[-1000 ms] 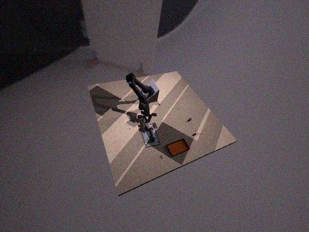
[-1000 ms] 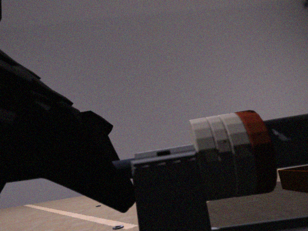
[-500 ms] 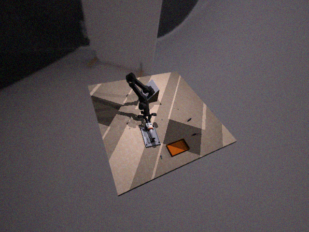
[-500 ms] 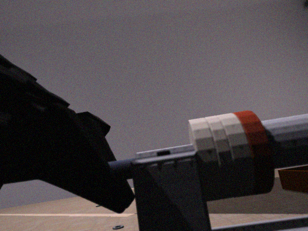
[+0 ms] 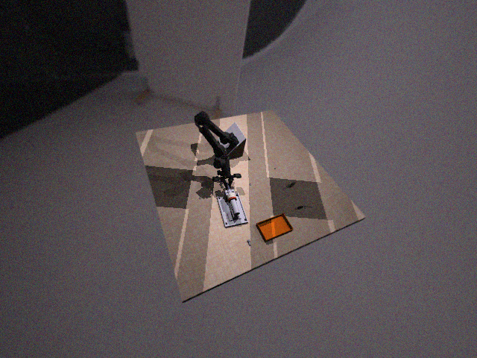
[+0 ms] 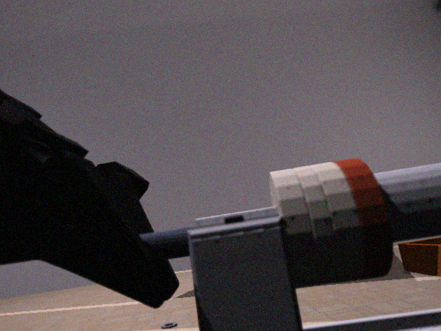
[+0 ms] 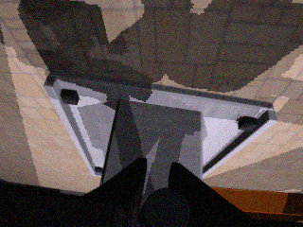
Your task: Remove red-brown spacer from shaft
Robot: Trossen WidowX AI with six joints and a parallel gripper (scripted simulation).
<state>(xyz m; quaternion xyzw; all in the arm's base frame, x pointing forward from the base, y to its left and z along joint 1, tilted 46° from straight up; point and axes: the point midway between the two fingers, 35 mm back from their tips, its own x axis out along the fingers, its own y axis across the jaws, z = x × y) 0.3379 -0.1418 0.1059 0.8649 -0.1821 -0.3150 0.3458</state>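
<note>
Right now my gripper tip is 50 mm short of the blue-grey shaft and 20 mm below it. The rest, counted from my gripper tip: orange tray (320 mm ahead, 200 mm to the left, 50 mm below); then red-brown spacer (90 mm ahead, 20 mm above, 10 mm to the right).
</note>
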